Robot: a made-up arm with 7 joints. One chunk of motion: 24 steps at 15 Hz.
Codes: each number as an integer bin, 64 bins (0 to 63) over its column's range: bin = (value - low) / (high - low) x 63, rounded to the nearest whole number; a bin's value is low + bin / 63 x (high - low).
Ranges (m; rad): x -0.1..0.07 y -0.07..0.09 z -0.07..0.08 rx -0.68..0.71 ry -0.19..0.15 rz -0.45..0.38
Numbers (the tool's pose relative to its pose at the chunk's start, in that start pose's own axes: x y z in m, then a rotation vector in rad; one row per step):
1: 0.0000 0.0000 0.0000 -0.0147 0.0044 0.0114
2: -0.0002 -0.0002 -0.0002 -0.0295 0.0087 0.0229
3: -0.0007 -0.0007 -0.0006 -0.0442 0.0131 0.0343
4: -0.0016 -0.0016 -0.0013 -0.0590 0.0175 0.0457
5: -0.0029 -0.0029 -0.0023 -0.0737 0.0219 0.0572
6: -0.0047 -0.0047 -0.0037 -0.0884 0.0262 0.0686
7: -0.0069 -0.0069 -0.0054 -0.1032 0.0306 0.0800
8: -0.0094 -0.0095 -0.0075 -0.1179 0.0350 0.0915
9: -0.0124 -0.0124 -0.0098 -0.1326 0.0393 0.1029
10: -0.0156 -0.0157 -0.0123 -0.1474 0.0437 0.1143
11: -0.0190 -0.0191 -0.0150 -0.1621 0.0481 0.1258
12: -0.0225 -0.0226 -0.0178 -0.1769 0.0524 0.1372
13: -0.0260 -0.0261 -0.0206 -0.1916 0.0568 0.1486
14: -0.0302 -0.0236 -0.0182 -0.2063 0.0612 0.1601
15: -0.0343 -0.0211 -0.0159 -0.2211 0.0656 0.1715
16: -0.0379 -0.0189 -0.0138 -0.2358 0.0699 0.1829
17: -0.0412 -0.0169 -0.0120 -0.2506 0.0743 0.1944
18: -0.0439 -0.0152 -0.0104 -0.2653 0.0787 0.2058
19: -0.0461 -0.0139 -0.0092 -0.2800 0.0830 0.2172
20: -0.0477 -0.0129 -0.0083 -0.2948 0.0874 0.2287
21: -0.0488 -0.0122 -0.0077 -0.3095 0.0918 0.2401
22: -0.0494 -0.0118 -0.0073 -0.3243 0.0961 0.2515
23: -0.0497 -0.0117 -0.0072 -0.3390 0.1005 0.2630
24: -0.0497 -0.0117 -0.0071 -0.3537 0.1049 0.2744
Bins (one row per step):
1: 37 28 29 30 36 35
2: 37 27 29 29 37 36
3: 37 27 29 29 38 37
4: 36 27 29 28 38 38
5: 36 26 28 27 39 38
6: 35 26 28 27 40 39
7: 35 25 27 26 41 40
8: 34 24 26 25 42 41
9: 32 23 25 25 42 42
10: 31 21 24 24 43 43
11: 30 20 23 23 44 44
12: 29 19 22 23 45 45
13: 27 17 21 22 46 45
14: 26 18 22 21 47 46
15: 24 19 23 21 47 47
16: 23 20 24 20 48 48
17: 22 21 24 19 49 49
18: 21 22 25 19 50 50
19: 20 22 26 18 51 51
20: 19 22 26 17 51 52
21: 19 23 26 17 52 52
22: 19 23 26 16 53 53
23: 19 23 26 15 54 54
24: 19 23 26 15 55 55

